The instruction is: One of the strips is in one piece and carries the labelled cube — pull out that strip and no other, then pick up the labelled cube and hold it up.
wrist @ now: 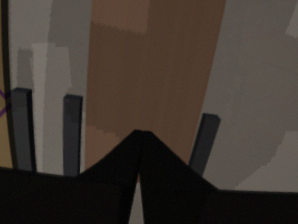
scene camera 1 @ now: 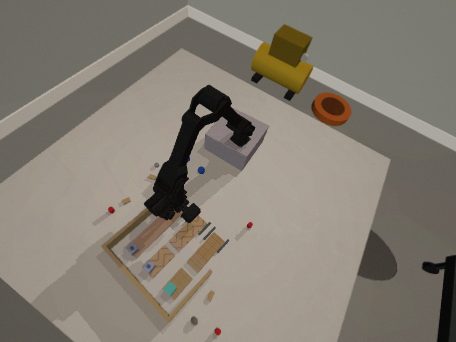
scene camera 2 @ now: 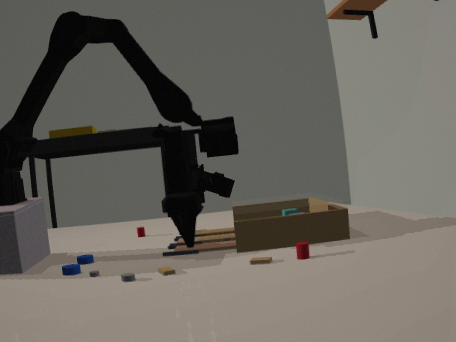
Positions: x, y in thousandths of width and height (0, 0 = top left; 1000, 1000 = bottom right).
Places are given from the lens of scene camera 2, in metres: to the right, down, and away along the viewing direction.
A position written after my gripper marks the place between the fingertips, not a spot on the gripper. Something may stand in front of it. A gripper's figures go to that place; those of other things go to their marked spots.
my gripper (scene camera 2: 418, 724): -0.07, 0.14, 0.77
wooden tray (scene camera 2: 602, 651): 0.08, 0.08, 0.71
